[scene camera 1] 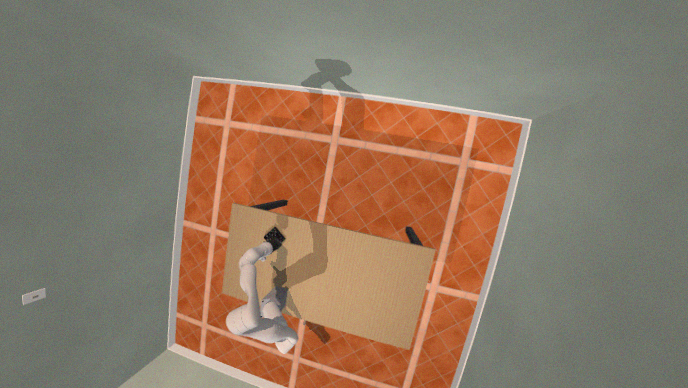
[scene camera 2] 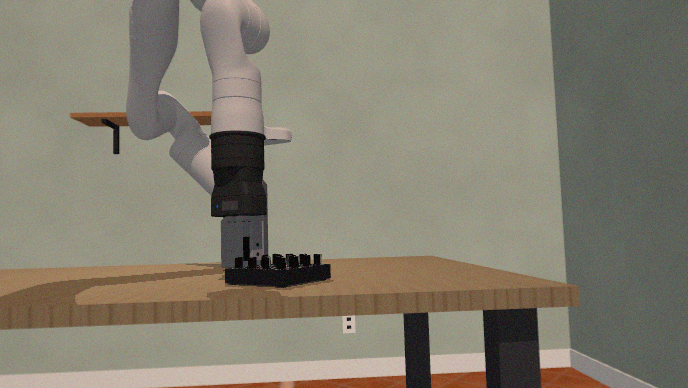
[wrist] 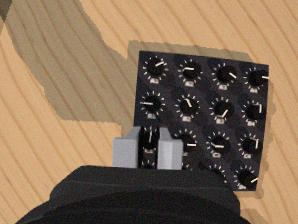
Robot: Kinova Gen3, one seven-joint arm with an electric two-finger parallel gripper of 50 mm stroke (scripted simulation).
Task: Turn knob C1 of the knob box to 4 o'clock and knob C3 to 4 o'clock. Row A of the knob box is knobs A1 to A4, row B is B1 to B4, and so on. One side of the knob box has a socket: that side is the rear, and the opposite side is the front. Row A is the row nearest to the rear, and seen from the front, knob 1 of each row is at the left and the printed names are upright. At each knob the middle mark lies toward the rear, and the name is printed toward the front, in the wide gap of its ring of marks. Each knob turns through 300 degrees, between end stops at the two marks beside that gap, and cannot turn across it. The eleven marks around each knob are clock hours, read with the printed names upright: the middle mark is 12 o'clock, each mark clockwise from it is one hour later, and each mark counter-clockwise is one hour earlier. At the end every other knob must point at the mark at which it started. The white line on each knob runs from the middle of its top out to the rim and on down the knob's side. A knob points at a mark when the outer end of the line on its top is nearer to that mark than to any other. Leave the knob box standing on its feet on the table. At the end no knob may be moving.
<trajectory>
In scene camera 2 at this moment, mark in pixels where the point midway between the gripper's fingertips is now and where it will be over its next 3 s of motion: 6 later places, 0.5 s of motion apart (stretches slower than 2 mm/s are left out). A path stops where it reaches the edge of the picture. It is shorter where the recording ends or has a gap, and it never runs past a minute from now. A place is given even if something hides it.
The gripper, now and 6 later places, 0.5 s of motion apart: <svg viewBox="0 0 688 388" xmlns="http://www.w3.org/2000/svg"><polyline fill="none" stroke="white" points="251,260 249,259 248,241 250,236 254,234 257,231 255,224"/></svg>
</trajectory>
